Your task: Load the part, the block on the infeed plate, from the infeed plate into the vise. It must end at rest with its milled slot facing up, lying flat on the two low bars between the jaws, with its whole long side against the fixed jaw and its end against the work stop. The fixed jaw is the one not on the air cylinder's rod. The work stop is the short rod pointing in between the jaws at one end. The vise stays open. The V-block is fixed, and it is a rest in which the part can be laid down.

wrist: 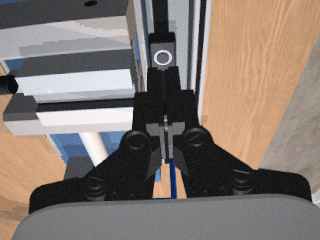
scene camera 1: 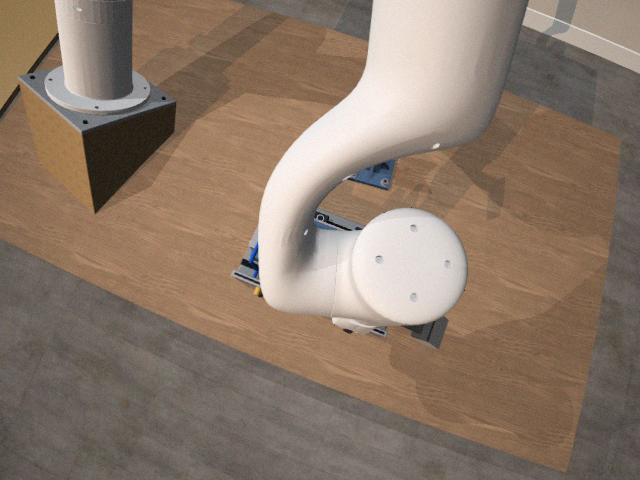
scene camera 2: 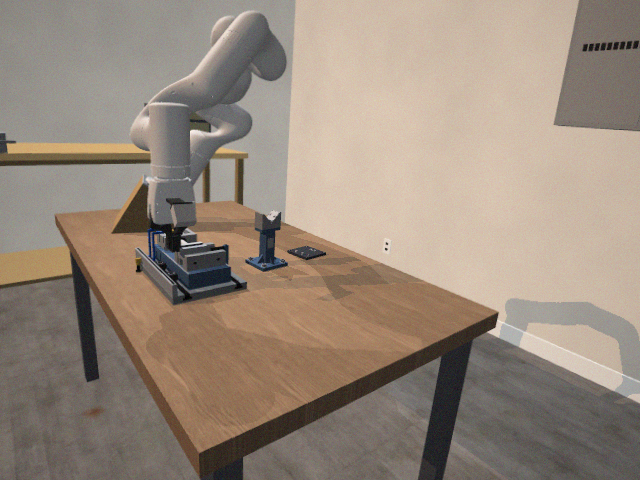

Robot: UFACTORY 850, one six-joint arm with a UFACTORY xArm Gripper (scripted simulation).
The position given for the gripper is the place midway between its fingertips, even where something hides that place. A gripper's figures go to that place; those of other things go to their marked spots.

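Distance of the gripper [wrist: 163, 87] from the lens: 14 cm from the lens. A part [wrist: 94, 87] is 13 cm from the lens.
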